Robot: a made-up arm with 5 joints.
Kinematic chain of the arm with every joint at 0, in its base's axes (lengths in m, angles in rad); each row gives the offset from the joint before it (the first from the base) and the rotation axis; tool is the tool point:
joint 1: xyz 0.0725 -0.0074 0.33 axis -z
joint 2: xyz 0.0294 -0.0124 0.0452 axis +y
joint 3: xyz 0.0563 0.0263 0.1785 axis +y
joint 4: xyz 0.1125 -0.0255 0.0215 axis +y
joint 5: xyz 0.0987 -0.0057 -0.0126 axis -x
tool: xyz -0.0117 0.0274 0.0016
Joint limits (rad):
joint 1: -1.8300..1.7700
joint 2: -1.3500..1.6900
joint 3: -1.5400..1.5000
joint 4: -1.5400..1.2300
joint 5: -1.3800..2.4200
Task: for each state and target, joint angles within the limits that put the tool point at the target. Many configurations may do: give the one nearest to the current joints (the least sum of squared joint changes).
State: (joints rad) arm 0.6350 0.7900 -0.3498 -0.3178 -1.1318
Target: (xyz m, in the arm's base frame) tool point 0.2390 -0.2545 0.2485
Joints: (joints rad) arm 0.9553 0.9677 0.3242 -0.0216 -1.1163
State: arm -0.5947 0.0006 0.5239 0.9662 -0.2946
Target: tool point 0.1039 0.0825 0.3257
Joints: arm -1.1447 0.7108 1.1685 0.8177 -0.2826
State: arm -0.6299 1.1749 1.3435 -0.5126 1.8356
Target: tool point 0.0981 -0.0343 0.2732
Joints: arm -0.2376 1.4288 1.4970 -0.4582 2.2017
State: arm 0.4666 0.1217 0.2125 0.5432 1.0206
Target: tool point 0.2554 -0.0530 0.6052
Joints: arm 0.2419 -0.4007 -0.1031 0.4491 0.9687
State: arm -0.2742 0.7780 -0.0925 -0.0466 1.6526
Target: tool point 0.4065 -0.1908 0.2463
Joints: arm 0.4505 1.2641 -0.5197 -0.3742 1.7155
